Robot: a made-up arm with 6 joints. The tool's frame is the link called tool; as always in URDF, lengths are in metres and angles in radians. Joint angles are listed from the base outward. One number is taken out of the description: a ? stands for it. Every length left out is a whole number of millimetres.
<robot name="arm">
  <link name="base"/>
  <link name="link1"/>
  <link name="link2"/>
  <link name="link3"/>
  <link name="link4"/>
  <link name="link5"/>
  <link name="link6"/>
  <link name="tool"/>
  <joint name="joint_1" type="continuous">
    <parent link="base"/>
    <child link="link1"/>
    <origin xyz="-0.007 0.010 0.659" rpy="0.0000 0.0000 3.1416"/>
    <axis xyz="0 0 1"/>
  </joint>
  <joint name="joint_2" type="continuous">
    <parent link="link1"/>
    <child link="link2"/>
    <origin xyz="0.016 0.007 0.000" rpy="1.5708 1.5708 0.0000"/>
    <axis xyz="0 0 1"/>
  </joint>
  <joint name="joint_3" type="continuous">
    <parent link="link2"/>
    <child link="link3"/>
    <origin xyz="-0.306 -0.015 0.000" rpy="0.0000 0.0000 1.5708"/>
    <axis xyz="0 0 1"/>
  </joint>
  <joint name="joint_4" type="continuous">
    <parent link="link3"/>
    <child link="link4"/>
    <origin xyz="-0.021 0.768 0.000" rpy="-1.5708 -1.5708 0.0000"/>
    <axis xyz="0 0 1"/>
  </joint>
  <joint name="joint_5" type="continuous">
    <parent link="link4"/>
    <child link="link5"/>
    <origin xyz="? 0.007 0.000" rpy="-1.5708 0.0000 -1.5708"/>
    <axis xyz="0 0 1"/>
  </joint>
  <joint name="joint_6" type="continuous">
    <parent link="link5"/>
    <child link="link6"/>
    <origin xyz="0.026 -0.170 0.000" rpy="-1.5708 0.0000 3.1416"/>
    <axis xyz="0 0 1"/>
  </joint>
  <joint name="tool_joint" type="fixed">
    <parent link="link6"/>
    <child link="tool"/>
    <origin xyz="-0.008 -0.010 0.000" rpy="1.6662 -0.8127 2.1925"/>
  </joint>
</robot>
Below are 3 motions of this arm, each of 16 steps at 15 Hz.
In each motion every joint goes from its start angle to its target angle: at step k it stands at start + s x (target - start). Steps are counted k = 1, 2, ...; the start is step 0. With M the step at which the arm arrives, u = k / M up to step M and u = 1 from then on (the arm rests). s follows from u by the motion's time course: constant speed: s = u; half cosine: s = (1 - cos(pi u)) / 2; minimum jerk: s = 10 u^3 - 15 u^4 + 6 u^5.
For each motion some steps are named. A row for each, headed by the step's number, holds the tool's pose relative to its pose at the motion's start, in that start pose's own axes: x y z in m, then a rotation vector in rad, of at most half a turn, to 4 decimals.
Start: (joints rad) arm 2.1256 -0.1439 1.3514 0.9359 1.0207 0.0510
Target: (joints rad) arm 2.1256 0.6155 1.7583 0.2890 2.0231 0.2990
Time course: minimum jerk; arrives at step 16
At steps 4, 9, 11, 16:
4: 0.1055 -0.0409 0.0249 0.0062 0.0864 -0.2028
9: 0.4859 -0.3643 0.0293 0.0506 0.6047 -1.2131
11: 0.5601 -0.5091 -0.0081 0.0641 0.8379 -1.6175
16: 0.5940 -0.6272 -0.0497 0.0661 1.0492 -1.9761

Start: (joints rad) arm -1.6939 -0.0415 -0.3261 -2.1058 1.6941 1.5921
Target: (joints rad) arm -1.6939 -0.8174 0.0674 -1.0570 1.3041 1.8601
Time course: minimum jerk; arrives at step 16
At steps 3, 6, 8, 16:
3: 0.0002 0.0197 0.0041 -0.0159 0.0484 -0.0287
6: 0.0005 0.1060 0.0284 -0.0769 0.2861 -0.1617
8: -0.0010 0.1840 0.0624 -0.1175 0.5400 -0.2929
16: -0.0110 0.3346 0.1811 -0.1492 1.1513 -0.5810

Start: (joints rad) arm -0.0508 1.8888 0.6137 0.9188 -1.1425 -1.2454
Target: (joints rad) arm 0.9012 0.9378 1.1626 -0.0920 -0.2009 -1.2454
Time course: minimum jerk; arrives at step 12
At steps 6, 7, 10, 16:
6: -0.5173 0.1072 0.2793 -0.0627 -0.1611 1.0450
7: -0.6698 0.0523 0.3656 -0.0973 -0.2824 1.3233
10: -0.9094 -0.1477 0.5311 -0.1567 -0.6409 1.7818
16: -0.9295 -0.1756 0.5491 -0.1609 -0.6909 1.8227

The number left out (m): -0.030
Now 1 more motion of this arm.
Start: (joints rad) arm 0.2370 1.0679 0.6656 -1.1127 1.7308 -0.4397
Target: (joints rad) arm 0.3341 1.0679 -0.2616 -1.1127 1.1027 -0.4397
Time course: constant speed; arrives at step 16
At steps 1, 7, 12, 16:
1: 0.0062 -0.0379 0.0165 0.0823 -0.0139 0.0201
7: 0.0538 -0.2877 0.0678 0.5823 -0.0997 0.1081
12: 0.1085 -0.5086 0.0389 1.0042 -0.1688 0.1357
16: 0.1620 -0.6771 -0.0355 1.3423 -0.2175 0.1246

